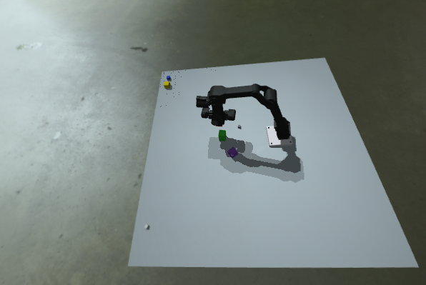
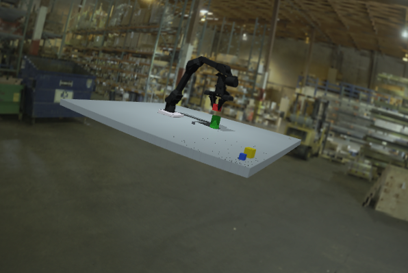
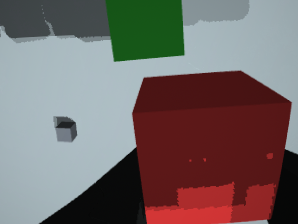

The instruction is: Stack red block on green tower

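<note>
Right now my gripper tip is 6 cm past the purple block, 16 cm to the right of it and 10 cm above it. Also, from my gripper tip: small grey cube (12 cm behind, 2 cm to the right, 11 cm below); then yellow block (40 cm ahead, 42 cm to the right, 10 cm below); then red block (1 cm to the left, 1 cm above).
</note>
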